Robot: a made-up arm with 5 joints.
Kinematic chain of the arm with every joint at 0, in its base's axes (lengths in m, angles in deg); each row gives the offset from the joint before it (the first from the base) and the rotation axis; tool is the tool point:
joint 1: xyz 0 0 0.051 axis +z
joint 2: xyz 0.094 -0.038 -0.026 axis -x
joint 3: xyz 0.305 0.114 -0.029 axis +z
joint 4: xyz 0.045 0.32 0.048 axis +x
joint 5: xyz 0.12 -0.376 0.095 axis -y
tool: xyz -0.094 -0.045 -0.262
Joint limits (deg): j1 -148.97..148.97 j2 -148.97..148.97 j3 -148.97..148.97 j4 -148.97..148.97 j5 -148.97..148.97
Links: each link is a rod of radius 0.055 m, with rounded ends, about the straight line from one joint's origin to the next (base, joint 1, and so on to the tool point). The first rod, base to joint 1, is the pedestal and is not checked.
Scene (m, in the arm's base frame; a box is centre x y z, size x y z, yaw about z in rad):
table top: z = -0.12
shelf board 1: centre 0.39 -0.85 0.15 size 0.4 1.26 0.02 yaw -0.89
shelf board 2: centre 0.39 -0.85 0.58 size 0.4 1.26 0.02 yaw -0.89
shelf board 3: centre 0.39 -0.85 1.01 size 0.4 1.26 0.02 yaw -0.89
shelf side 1: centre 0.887 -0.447 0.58 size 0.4 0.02 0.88 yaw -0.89
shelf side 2: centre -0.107 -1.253 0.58 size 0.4 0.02 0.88 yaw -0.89
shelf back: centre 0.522 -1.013 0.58 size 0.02 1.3 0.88 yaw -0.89
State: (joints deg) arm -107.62 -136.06 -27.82 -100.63 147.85
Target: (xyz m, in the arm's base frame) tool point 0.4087 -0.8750 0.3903
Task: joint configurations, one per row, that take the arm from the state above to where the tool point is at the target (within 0.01 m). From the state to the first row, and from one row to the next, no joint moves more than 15 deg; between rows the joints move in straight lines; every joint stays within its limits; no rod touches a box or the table.
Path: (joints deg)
1: -102.84 -124.91 -14.15 -87.45 145.75
2: -98.07 -113.76 -0.49 -74.28 143.65
3: -93.29 -102.61 13.18 -61.10 141.55
4: -88.52 -91.46 26.85 -47.93 139.44
5: -75.35 -90.37 19.94 -51.51 133.56
6: -62.19 -89.27 13.04 -55.09 127.68
7: -49.02 -88.17 6.14 -58.68 121.80
8: -35.86 -87.07 -0.76 -62.26 115.93

